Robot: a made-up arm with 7 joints.
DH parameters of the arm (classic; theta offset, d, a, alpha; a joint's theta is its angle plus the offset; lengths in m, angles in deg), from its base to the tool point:
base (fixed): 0 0.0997 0 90
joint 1: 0 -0.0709 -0.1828 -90
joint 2: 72.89 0 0.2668 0
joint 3: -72.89 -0.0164 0.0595 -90
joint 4: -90 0.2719 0.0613 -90
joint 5: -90 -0.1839 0.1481 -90
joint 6: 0 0.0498 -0.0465 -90
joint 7: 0 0.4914 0.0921 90
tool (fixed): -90 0.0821 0 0
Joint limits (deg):
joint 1: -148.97..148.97
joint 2: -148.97..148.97
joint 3: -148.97..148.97
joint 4: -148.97..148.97
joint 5: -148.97..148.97
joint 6: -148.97..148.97
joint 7: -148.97..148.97
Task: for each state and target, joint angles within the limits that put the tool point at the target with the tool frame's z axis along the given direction. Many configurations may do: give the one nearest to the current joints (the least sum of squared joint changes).
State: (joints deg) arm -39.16 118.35 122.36 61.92 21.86 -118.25 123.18
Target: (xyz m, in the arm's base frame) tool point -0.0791 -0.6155 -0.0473 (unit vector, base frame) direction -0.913 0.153 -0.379
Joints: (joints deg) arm -17.00 108.84 106.86 47.95 -11.63 -123.86 98.17
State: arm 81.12 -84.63 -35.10 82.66 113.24 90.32 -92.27
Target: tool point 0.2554 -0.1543 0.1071 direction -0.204 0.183 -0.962
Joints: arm 46.39 -117.20 -38.21 48.72 91.17 102.43 -59.27
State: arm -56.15 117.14 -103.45 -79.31 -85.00 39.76 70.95
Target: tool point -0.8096 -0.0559 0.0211 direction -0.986 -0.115 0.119
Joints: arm -41.44 137.52 -69.65 -99.04 -27.63 50.70 39.41
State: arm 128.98 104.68 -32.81 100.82 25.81 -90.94 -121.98
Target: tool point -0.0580 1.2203 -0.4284 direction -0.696 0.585 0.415
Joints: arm 73.11 63.25 -25.52 121.56 18.35 -109.58 -94.85
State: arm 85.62 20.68 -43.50 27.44 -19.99 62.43 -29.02
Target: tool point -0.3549 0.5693 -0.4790 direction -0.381 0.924 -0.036
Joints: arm 105.49 34.41 -24.50 23.16 -65.49 68.72 -3.62
